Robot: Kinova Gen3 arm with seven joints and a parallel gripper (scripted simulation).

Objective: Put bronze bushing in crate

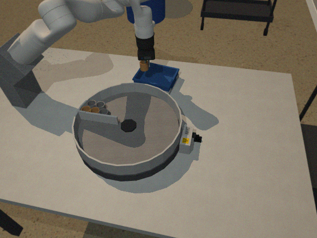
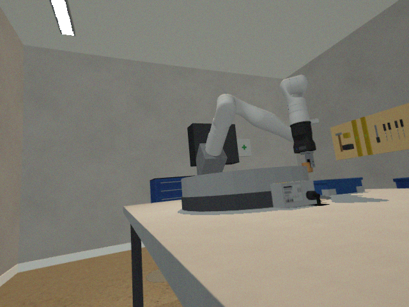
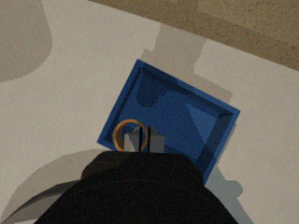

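The blue crate is 10 cm below my hand, 4 cm ahead of it and 1 cm to the left of it. From my hand the other things lie so: turning table 33 cm to the right, 7 cm below, 4 cm behind.
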